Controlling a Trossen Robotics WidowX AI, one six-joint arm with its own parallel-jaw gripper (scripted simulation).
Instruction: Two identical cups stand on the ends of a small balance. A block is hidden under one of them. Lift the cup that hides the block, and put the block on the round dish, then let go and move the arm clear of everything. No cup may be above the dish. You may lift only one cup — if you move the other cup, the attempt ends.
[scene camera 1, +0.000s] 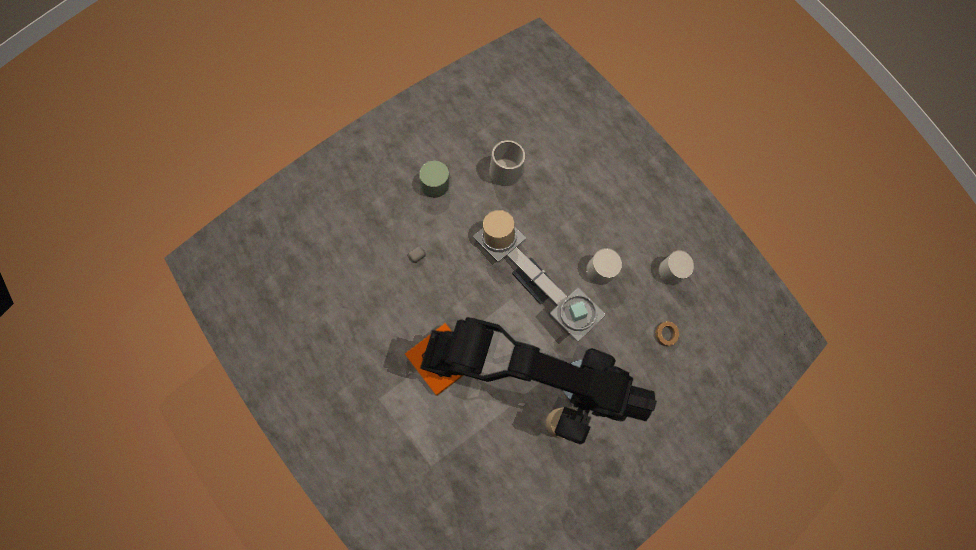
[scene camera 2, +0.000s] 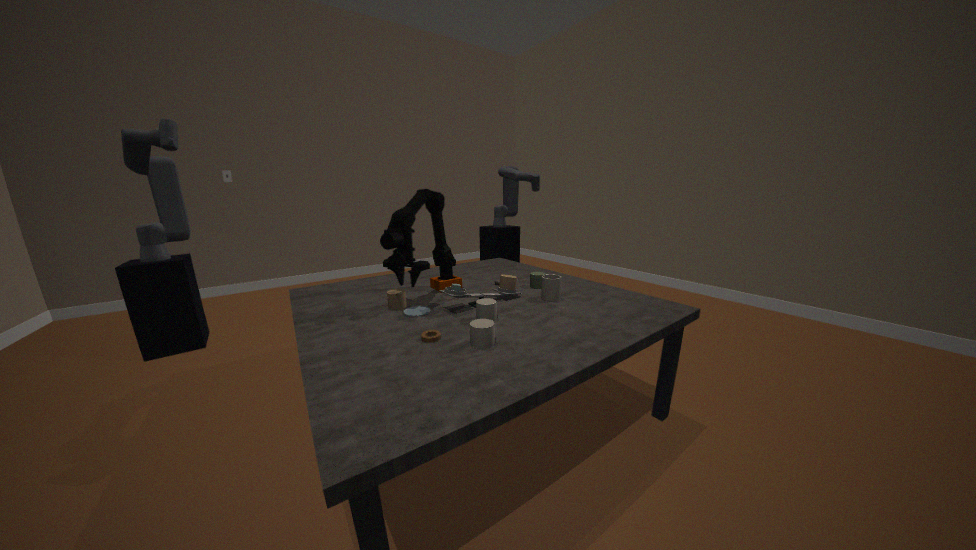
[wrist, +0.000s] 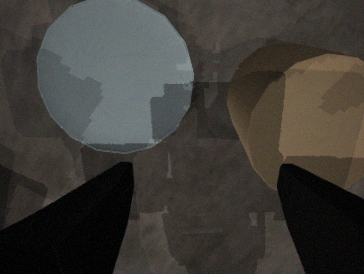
Observation:
In view: the gripper (scene camera 1: 576, 398), a balance (scene camera 1: 529, 273) and a tan cup (scene camera 1: 499, 226).
The gripper also shows in scene camera 2 (scene camera 2: 407, 286) and in the wrist view (wrist: 206, 174). The wrist view does not show the balance: it is out of frame.

